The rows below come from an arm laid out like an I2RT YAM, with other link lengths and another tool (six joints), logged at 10 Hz.
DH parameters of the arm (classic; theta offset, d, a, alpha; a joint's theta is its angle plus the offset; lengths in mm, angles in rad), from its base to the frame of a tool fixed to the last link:
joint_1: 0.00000 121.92 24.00 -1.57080
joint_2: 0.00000 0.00 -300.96 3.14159
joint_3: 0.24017 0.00 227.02 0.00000
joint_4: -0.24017 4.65 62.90 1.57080
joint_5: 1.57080 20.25 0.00 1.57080
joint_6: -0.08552 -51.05 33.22 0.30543
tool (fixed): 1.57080 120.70 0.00 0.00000
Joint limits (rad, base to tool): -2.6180..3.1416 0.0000..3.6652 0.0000..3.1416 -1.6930..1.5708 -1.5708..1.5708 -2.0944..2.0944
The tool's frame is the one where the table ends.
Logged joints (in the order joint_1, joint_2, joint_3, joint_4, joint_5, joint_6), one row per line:
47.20, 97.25, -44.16, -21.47, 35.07, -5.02
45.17, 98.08, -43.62, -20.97, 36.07, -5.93
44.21, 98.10, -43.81, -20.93, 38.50, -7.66
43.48, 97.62, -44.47, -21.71, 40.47, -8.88
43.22, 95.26, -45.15, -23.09, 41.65, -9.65
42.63, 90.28, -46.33, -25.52, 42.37, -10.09
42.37, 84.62, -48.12, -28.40, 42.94, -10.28
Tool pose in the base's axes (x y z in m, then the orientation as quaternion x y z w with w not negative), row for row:
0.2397, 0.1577, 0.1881, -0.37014, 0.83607, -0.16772, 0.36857
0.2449, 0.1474, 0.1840, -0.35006, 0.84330, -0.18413, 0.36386
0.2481, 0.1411, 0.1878, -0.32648, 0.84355, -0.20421, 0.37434
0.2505, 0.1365, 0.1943, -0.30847, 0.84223, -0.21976, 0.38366
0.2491, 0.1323, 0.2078, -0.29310, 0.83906, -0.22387, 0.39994
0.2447, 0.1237, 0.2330, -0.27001, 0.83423, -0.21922, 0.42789
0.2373, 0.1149, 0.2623, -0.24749, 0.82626, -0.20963, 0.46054
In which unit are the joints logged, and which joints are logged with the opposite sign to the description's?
The joints are logged in degrees. Opposite sign: joint_3, joint_6.
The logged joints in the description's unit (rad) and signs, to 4 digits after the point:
0.8238, 1.6973, 0.7707, -0.3747, 0.6121, 0.0876
0.7884, 1.7118, 0.7613, -0.3660, 0.6295, 0.1035
0.7716, 1.7122, 0.7646, -0.3653, 0.6720, 0.1337
0.7589, 1.7038, 0.7761, -0.3789, 0.7063, 0.1550
0.7543, 1.6626, 0.7880, -0.4030, 0.7269, 0.1684
0.7440, 1.5757, 0.8086, -0.4454, 0.7395, 0.1761
0.7395, 1.4769, 0.8399, -0.4957, 0.7494, 0.1794

